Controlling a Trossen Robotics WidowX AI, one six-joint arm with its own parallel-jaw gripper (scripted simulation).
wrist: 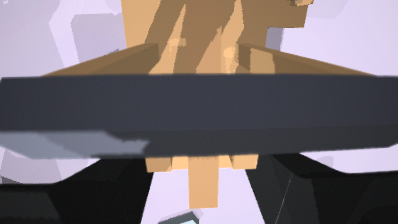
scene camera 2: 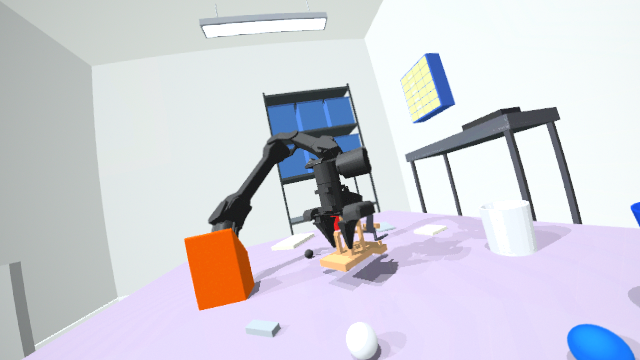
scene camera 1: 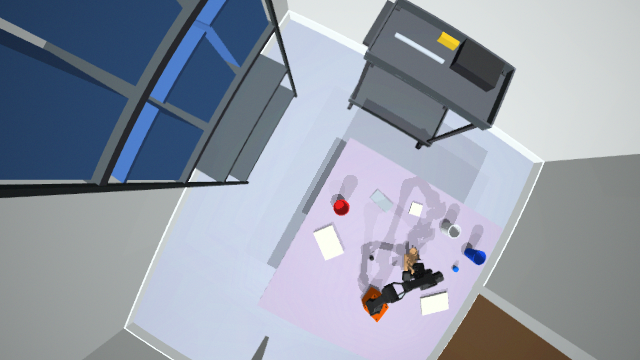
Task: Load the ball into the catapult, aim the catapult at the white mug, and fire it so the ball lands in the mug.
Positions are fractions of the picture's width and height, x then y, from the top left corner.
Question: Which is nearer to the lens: the wooden catapult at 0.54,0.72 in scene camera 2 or the white mug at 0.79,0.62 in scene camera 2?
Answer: The wooden catapult.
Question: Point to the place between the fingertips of my gripper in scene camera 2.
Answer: At 0.54,0.69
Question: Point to a wooden catapult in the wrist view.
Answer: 0.50,0.41
